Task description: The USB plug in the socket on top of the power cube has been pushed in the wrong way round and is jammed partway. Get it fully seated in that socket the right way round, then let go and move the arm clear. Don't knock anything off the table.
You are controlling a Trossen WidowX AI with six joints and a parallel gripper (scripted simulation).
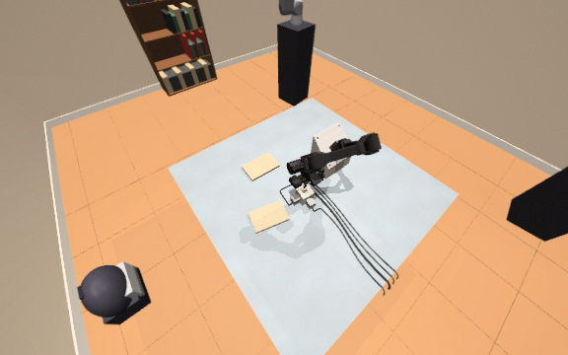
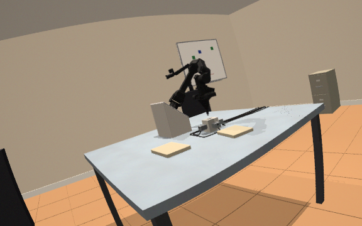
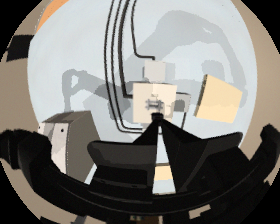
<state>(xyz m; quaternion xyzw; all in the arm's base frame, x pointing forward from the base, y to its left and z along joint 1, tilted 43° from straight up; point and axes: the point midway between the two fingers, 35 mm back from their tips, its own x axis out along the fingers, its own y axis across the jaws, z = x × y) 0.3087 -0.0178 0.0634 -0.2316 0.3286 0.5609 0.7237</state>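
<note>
Now: gripper tip 20 mm above the dark USB plug.
</note>
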